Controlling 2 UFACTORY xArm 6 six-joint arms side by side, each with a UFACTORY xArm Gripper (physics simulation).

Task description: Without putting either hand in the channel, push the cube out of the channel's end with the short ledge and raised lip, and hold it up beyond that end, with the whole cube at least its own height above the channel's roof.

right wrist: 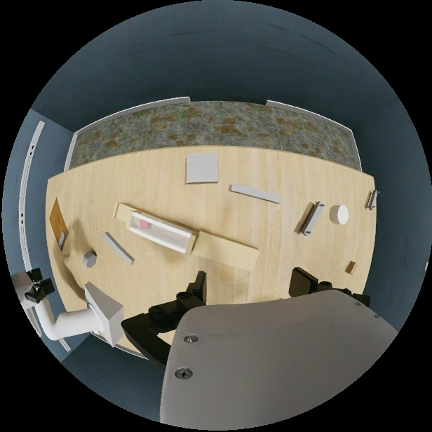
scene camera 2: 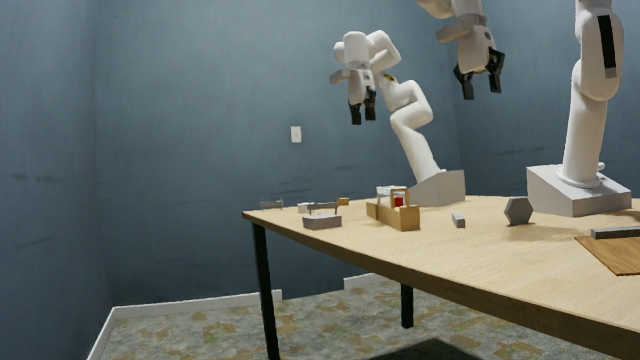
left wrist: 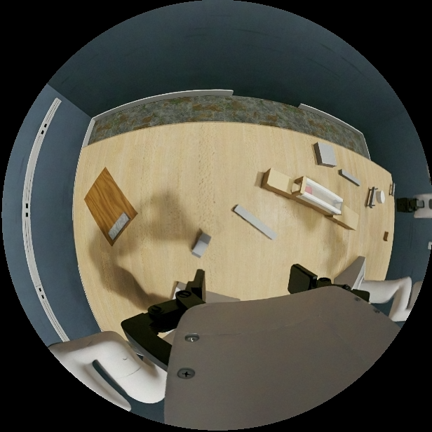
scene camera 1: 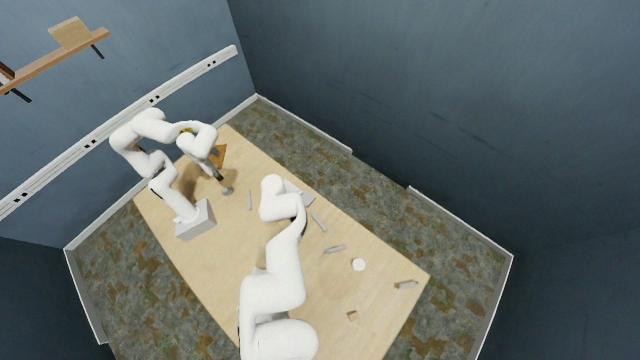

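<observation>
The wooden channel [scene camera 2: 387, 216] [left wrist: 316, 204] [right wrist: 187, 250] with a clear roof lies on the table. The red cube [scene camera 2: 398, 201] [left wrist: 308, 190] [right wrist: 144, 224] is inside it, near the end with the short ledge [left wrist: 279, 180] [right wrist: 121, 212]. A longer ledge [right wrist: 226, 249] extends from the other end. The raised lip is hard to make out. My left gripper [scene camera 1: 218, 176] [scene camera 2: 481, 94] [left wrist: 249, 281] is open and empty, high above the table. My right gripper [scene camera 2: 363, 121] [right wrist: 250, 284] is open and empty, high above the table. My right arm hides the channel in scene camera 1.
A grey bar [left wrist: 254, 221] [right wrist: 119, 248] and a hexagonal block [scene camera 2: 518, 211] [right wrist: 89, 259] lie near the channel. Also there are a square grey block [left wrist: 325, 154] [right wrist: 202, 168], another bar [right wrist: 255, 193], a bar with pegs [right wrist: 313, 218], a white disc [right wrist: 340, 214] and a wooden board [left wrist: 106, 197].
</observation>
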